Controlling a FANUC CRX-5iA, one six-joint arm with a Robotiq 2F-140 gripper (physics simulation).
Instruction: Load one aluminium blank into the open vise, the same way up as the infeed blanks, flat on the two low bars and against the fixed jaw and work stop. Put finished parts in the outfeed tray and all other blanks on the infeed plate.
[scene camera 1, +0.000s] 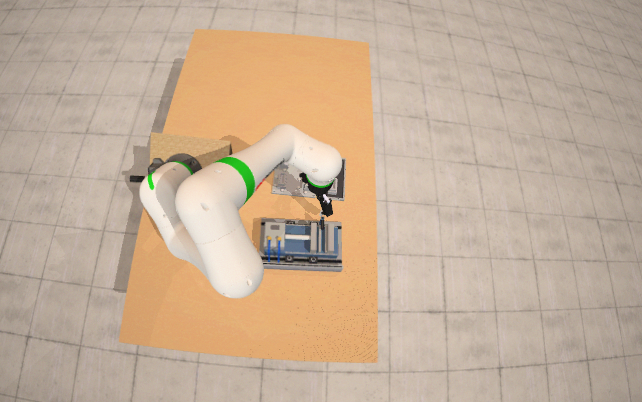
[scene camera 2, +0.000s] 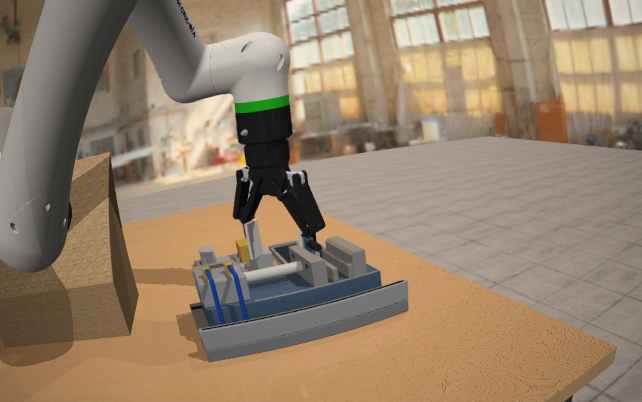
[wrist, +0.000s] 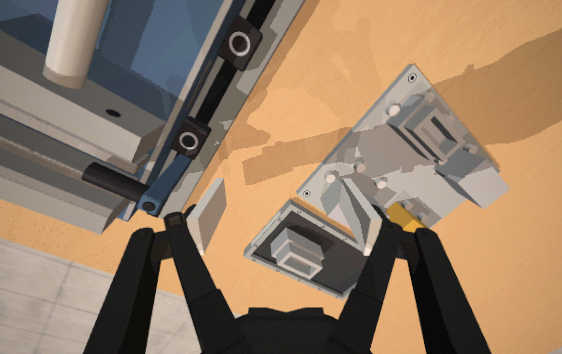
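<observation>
The vise (scene camera 1: 298, 250) (scene camera 2: 345, 289) (wrist: 145, 65) stands with jaws apart; no blank shows between them. Its work stop (wrist: 112, 182) is a black rod on a blue arm. The infeed plate (wrist: 375, 135) carries a plain grey block (wrist: 480, 186), a yellow block (wrist: 407, 217) and a stepped block with a pocket (wrist: 435, 135). Another grey block (scene camera 2: 264, 257) (wrist: 336, 212) shows partly behind a finger pad. My gripper (scene camera 1: 322, 220) (scene camera 2: 280, 245) (wrist: 283, 192) is open, fingers wide apart and low, one pad beside that partly hidden block, the other near the work stop. No blank spans the pads.
The outfeed tray (wrist: 280, 270) lies beside the infeed plate and holds one stepped grey part (wrist: 299, 252) with a rectangular opening. Blue hoses (scene camera 2: 214, 295) rise at the vise's cylinder end. A wooden block (scene camera 2: 65, 305) stands by the arm's base. A grey rail (scene camera 2: 305, 312) runs along the vise's front.
</observation>
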